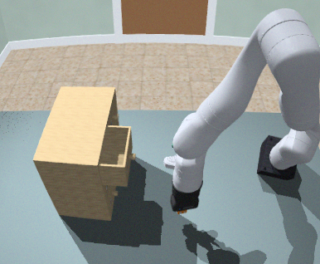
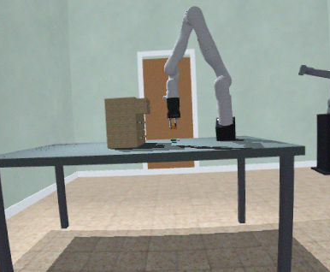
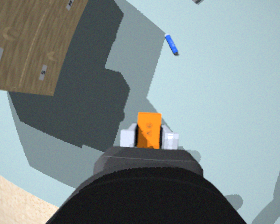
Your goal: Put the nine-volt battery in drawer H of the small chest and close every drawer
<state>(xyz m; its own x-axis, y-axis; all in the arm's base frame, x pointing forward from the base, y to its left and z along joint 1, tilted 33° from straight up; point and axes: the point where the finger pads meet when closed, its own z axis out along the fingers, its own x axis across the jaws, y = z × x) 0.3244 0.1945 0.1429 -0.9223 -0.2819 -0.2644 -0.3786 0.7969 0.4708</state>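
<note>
The blue cylinder lies 30 mm ahead of my hand, 170 mm to the right of it and 110 mm below it. The rest, counted from my hand: drawer: 250 mm ahead, 40 mm to the right, 110 mm above; nine-volt battery: 10 mm to the left, 10 mm below.
</note>
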